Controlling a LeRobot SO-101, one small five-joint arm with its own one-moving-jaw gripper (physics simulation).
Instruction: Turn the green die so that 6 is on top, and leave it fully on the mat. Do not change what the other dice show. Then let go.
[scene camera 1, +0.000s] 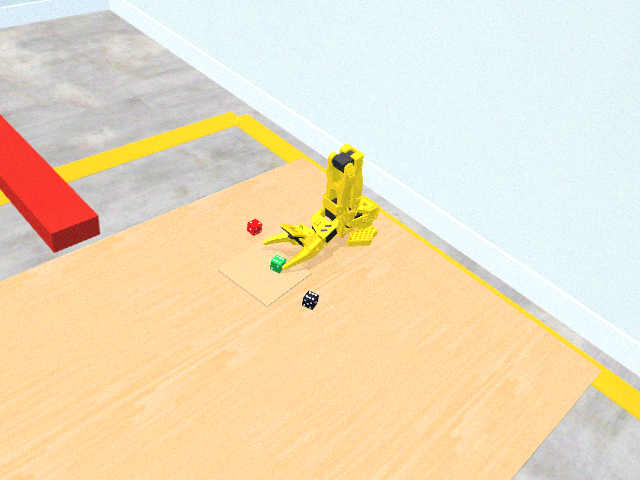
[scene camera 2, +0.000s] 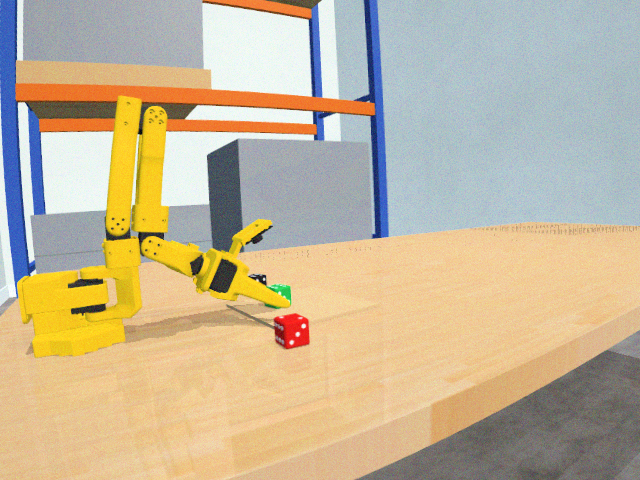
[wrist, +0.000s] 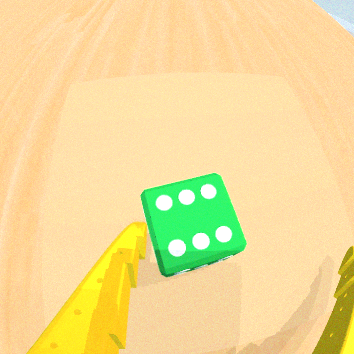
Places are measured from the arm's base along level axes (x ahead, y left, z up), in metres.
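Pixels of known places: hand, its tool point: (scene camera 1: 283, 266) (scene camera 2: 271, 293) (wrist: 145, 236); arm's base, origin of its link: (scene camera 1: 346, 235) (scene camera 2: 99, 336).
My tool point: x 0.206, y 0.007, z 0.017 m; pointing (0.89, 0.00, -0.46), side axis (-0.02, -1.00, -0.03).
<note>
Ahead of a thing's pixels: the offset from my tool point to its middle. Level surfaces: height alone.
The green die @[0.014 m right, 0.003 m ahead, 0.001 m down] (scene camera 1: 277, 263) (scene camera 2: 282, 294) (wrist: 195, 222) sits flat on the mat @[0.022 m right, 0.029 m ahead, 0.015 m down] (scene camera 1: 261, 290) (scene camera 2: 336, 308) (wrist: 175, 125), with its six-pip face on top. In the wrist view mat surface shows all around it. My gripper (scene camera 1: 274, 255) (wrist: 246, 237) is open. In the wrist view the left jaw's tip is right beside the die's left side; whether it touches is unclear. The right jaw stands well apart from the die at the right edge. In scene camera 2 the near jaw hides part of the die. The red die @[0.137 m right, 0.037 m back, 0.005 m down] (scene camera 1: 254, 226) (scene camera 2: 292, 330) and black die @[0.100 m left, 0.016 m ahead, 0.005 m down] (scene camera 1: 310, 300) (scene camera 2: 257, 279) lie off the mat.
The wooden table top @[0.017 m down] (scene camera 1: 206, 372) (scene camera 2: 361, 377) bears the arm and dice. The red die is on one side of the mat, the black die on the other. A red beam (scene camera 1: 41, 191) shows beyond the table. A shelf rack (scene camera 2: 376, 129) with grey boxes (scene camera 2: 305, 191) stands behind.
</note>
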